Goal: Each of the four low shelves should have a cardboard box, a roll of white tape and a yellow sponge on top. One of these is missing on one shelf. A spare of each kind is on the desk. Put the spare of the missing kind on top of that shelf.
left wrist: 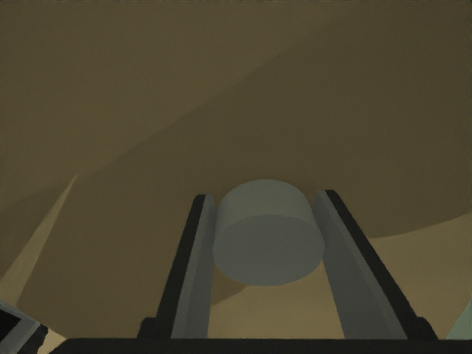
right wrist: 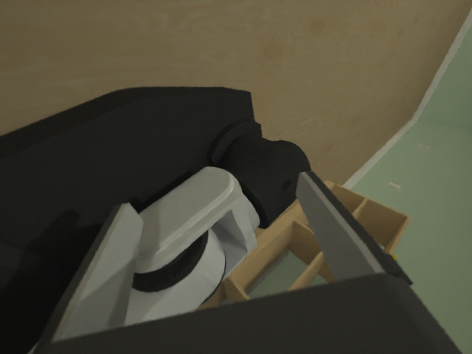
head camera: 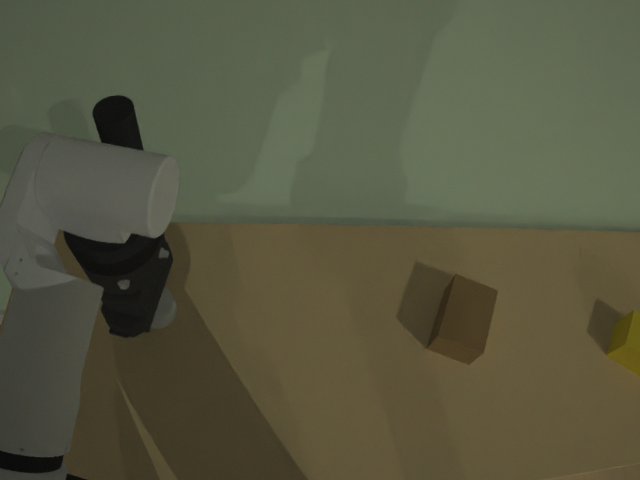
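Observation:
A roll of white tape is between the fingers of my left gripper, which is shut on it. In the head camera, the wrist hides most of the tape and the fingertips. The tape is over the desk. A brown cardboard box stands on the desk right of the picture's middle. A yellow sponge lies at the right edge, partly cut off. My right gripper is open and empty. A wooden shelf unit shows in part behind its fingers; its top is not clearly seen.
A green wall rises behind the desk and beside the shelf unit. A small yellow spot shows at the shelf unit's far side. The robot's black base and a white-grey part lie close behind the right fingers.

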